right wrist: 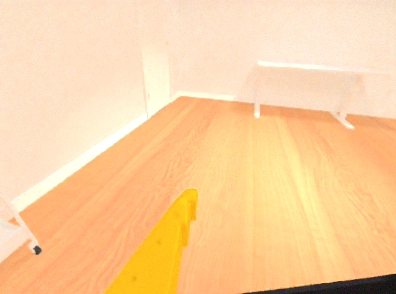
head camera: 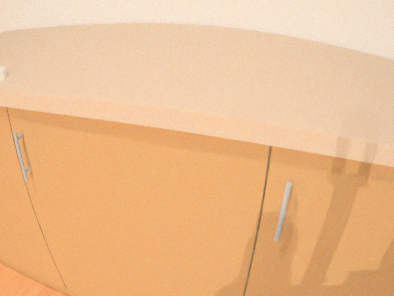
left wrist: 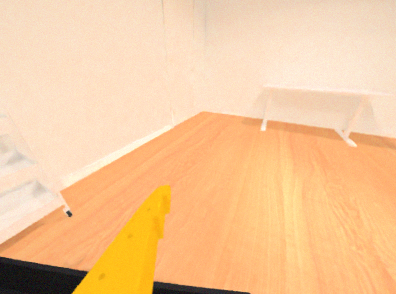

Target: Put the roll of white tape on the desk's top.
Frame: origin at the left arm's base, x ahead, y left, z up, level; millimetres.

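Seen in the pictures: left hand, its tool point: (left wrist: 169,195); right hand, its tool point: (right wrist: 196,200).
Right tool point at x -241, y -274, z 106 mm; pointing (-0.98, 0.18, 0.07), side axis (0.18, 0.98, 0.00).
Observation:
A point is followed by its place in that frame.
The roll of white tape (head camera: 2,73) @[x 832, y 274, z 152 mm] shows in part at the left edge of the head view, on top of the wooden cabinet (head camera: 165,75). A white desk (left wrist: 325,91) @[x -2347, y 1496, z -67 mm] (right wrist: 320,66) @[x -2656, y 1675, z -55 mm] stands far off by the wall, at the upper right of both wrist views. My left gripper (left wrist: 166,192) is fully open and empty; one yellow notched jaw shows. My right gripper (right wrist: 192,195) is also fully open and empty, with one yellow jaw in view. Both point out over the floor, away from the tape. Neither gripper shows in the head view.
The cabinet's curved front edge (head camera: 150,116) @[x 615, y -124, z 116 mm] crosses the head view, with door handles (head camera: 20,156) @[x 732, y 214, z -30 mm] (head camera: 283,212) @[x 524, y -345, z -26 mm] below it. An arm-shaped shadow falls on the right door. A white trolley (left wrist: 52,192) @[x -796, y -1076, z -586 mm] (right wrist: 24,229) @[x -757, y -975, z -581 mm] stands at the left of the wrist views, near a wall.

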